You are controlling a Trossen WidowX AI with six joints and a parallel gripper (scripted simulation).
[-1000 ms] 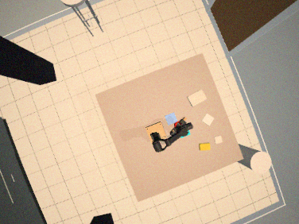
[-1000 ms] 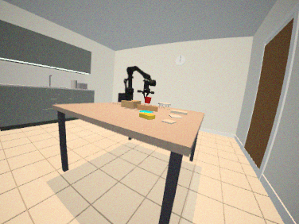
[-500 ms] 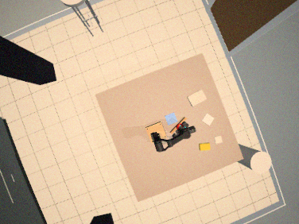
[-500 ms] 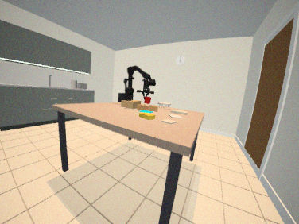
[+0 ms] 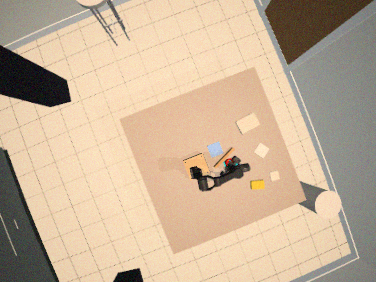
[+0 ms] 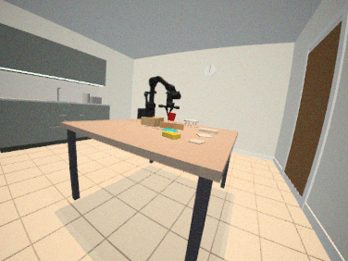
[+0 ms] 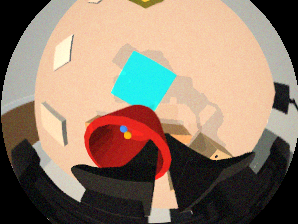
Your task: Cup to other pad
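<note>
Right now my gripper tip is 12 cm above the cyan pad, 6 cm short of it and 3 cm to the left of it. Round my gripper tip: orange board 10 cm below, 6 cm to the left, 1 cm ahead; then red cup 2 cm to the left, 2 cm ahead; then light blue pad 14 cm to the left, 12 cm below, 4 cm behind.
</note>
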